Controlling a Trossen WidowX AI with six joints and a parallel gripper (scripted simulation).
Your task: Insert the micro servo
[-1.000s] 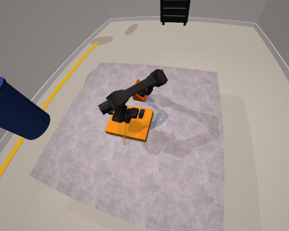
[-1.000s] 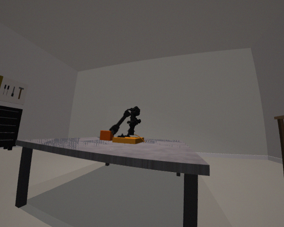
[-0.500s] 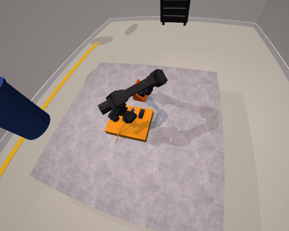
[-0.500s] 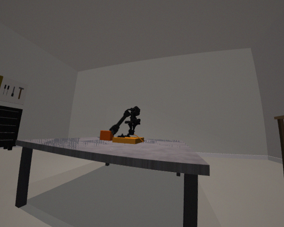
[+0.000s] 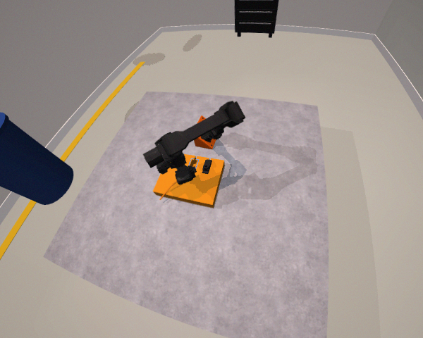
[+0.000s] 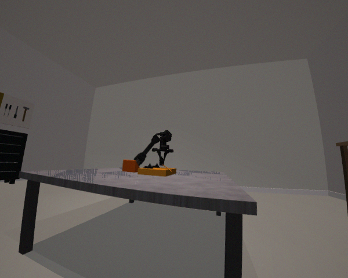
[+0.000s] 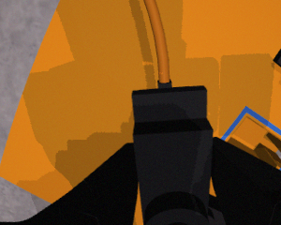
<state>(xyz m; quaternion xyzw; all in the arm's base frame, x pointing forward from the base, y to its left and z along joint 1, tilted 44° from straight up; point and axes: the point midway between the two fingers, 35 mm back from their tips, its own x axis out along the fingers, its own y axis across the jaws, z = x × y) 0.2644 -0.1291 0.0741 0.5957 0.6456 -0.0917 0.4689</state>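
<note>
Right now my gripper tip is 10 mm short of the orange deck and 100 mm above it.
</note>
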